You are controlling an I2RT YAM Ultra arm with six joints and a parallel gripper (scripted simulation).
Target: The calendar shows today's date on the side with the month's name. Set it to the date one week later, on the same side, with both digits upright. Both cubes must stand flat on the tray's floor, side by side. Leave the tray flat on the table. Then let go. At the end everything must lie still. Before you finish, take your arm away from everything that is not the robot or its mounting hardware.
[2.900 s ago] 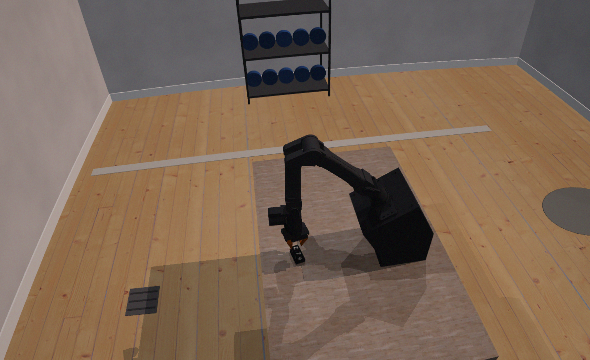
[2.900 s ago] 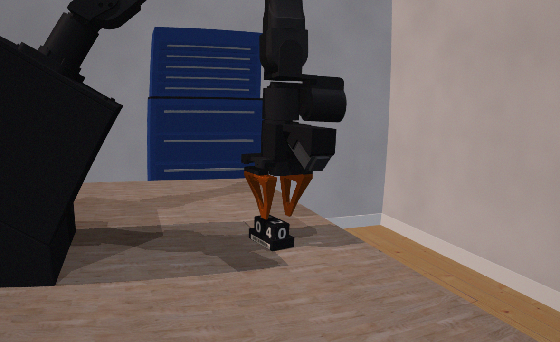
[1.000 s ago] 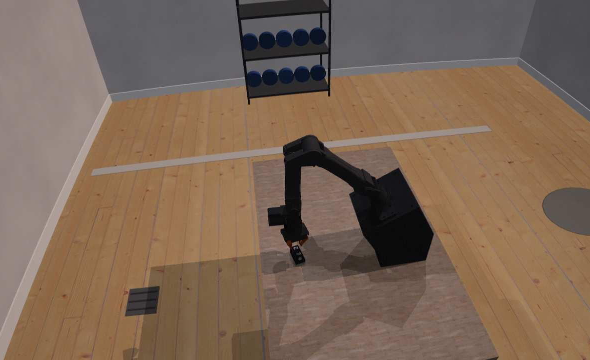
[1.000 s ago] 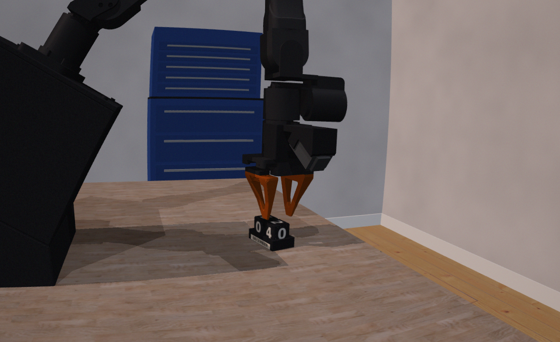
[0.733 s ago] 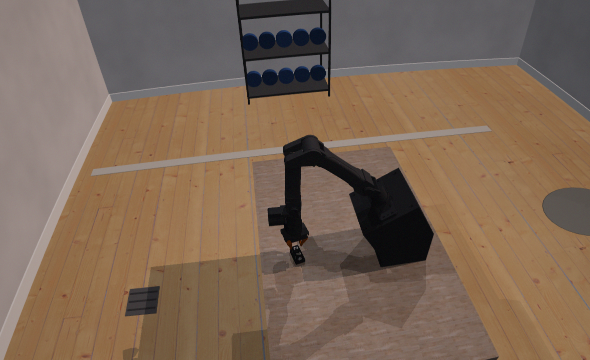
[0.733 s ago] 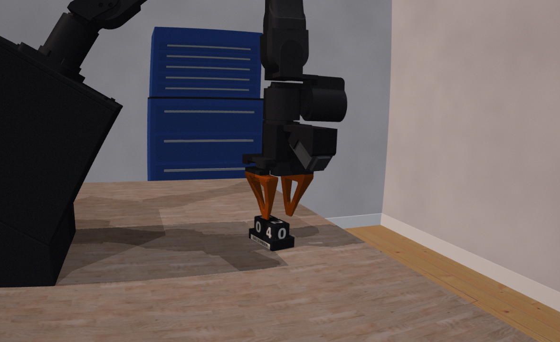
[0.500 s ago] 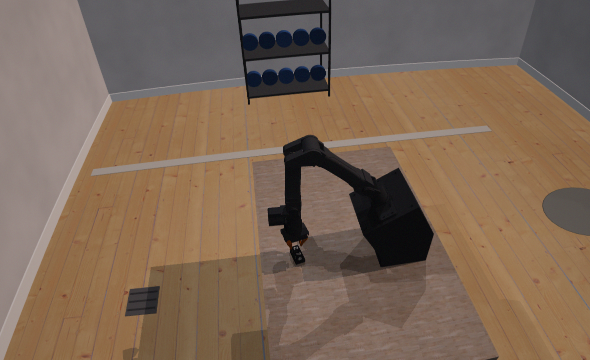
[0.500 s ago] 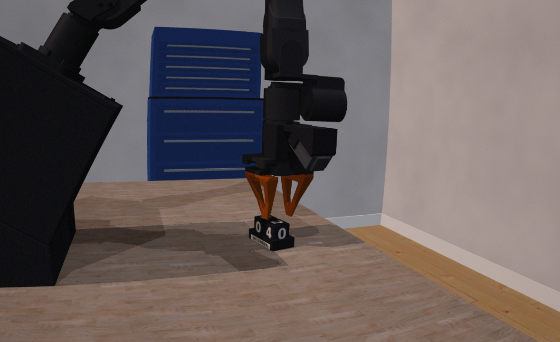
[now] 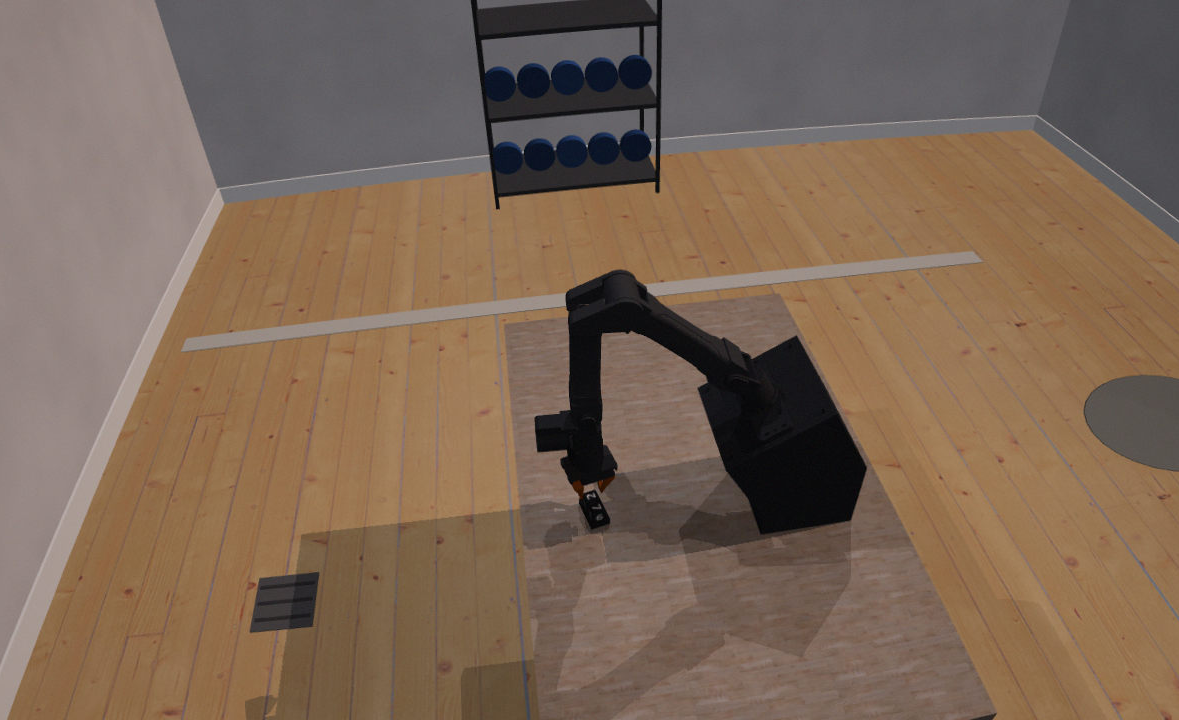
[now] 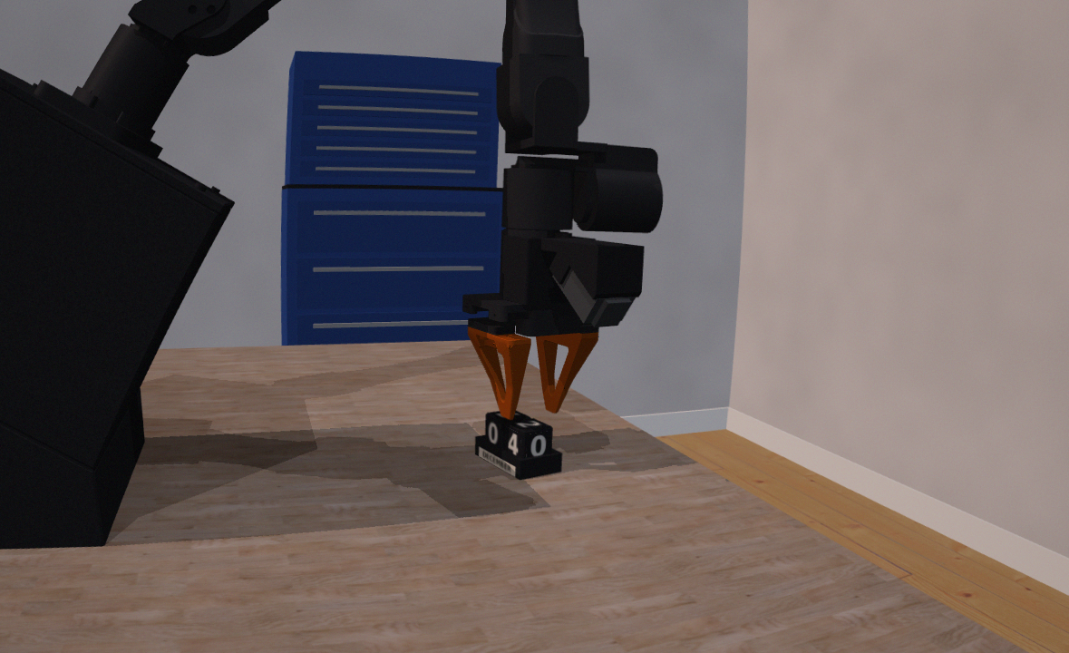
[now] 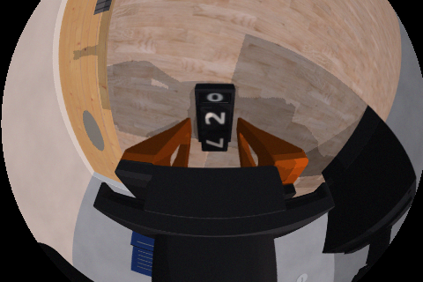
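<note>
The black tray lies 1 cm behind my hand, 2 cm to the left of it and 5 cm below it.
</note>
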